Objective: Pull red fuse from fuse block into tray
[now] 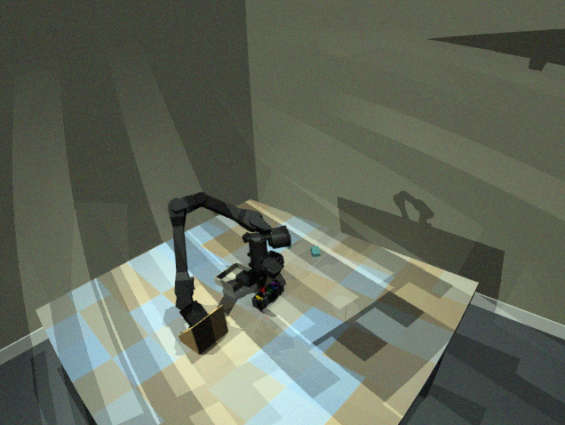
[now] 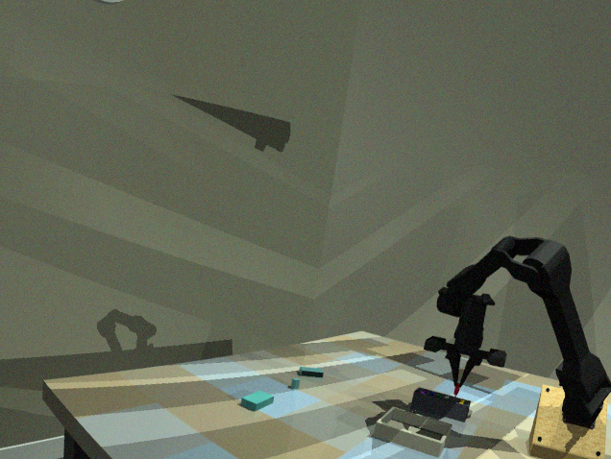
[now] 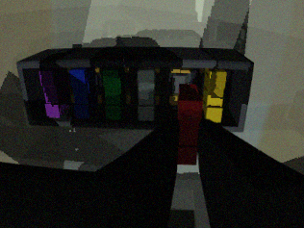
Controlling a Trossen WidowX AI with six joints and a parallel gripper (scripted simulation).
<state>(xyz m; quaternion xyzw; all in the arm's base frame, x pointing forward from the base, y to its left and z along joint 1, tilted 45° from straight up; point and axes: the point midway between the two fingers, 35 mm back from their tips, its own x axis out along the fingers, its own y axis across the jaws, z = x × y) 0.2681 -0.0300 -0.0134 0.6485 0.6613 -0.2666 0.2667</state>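
Now: the beige tray 40 mm ahead of my gripper tip, 180 mm to the left of it and 70 mm below it. The rest, counted from my gripper tip: red fuse 10 mm below.
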